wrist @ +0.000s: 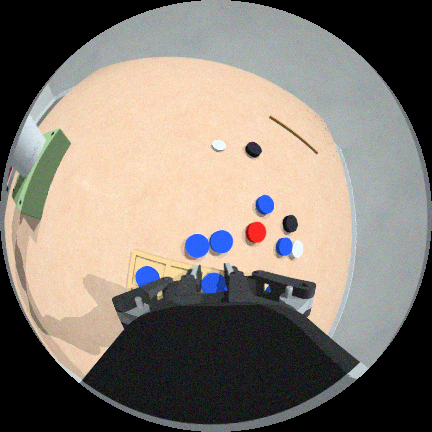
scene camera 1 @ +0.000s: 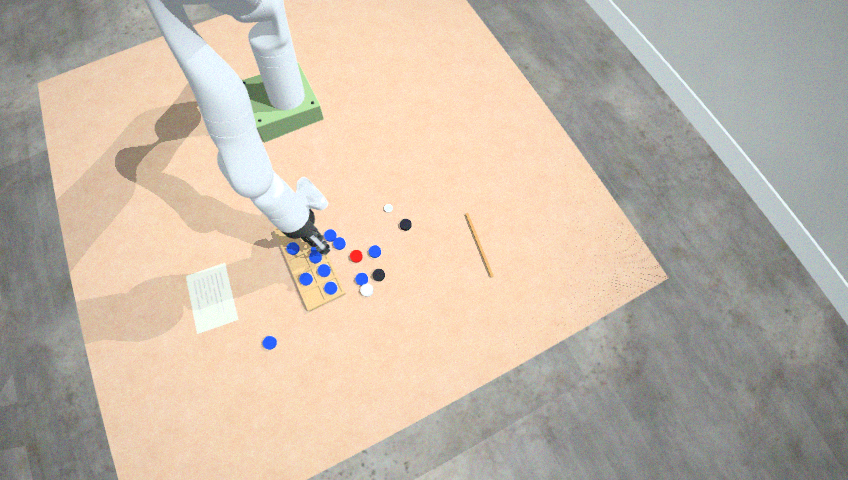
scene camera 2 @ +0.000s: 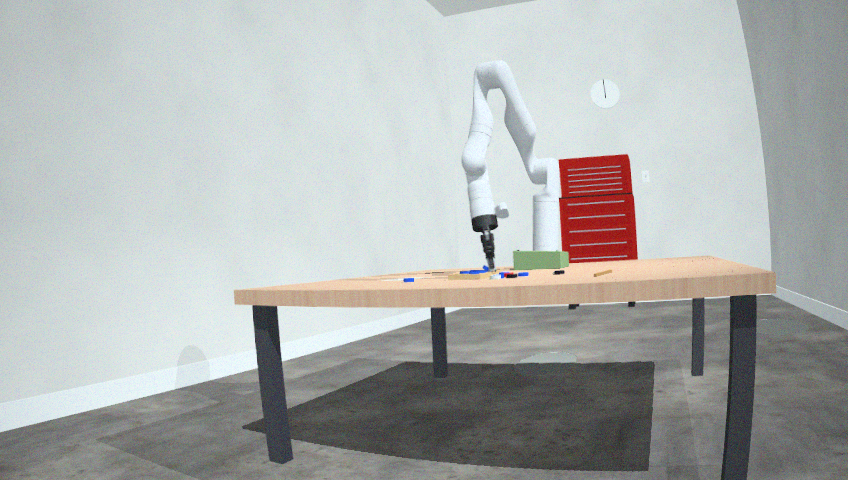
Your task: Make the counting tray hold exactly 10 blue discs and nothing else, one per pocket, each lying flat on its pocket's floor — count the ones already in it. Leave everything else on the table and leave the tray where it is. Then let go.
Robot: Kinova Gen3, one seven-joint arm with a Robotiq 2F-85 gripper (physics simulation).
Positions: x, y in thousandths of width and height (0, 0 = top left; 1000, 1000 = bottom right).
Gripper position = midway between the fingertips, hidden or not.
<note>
The table carries a pale paper card (scene camera 1: 249, 620). Further things: my gripper (scene camera 2: 581, 566) and a wooden counting tray (scene camera 1: 371, 616).
The wooden counting tray is seen too in the wrist view (wrist: 383, 617). My gripper is seen too in the wrist view (wrist: 492, 628) and in scene camera 1 (scene camera 1: 381, 516). The wrist view misses the pale paper card, which is hidden by my gripper.
</note>
